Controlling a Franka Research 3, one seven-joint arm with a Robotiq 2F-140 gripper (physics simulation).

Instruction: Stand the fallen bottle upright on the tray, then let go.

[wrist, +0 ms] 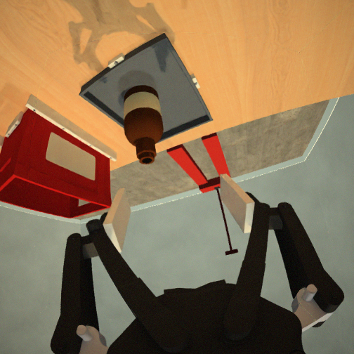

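Observation:
A brown bottle with a cream label band stands upright on its base on the dark grey tray, with its neck towards the camera. Its base is on the inside of the tray, and its body and neck hide part of the tray's near rim in this view. My gripper is open, with its two pale finger pads wide apart and nothing between them. It is apart from the bottle, which shows above the left pad in the picture.
A red crate with a beige panel is at the left, beside the tray. The wooden table ends beyond the tray. Past its edge, a red forked object with a thin dark handle shows on the floor.

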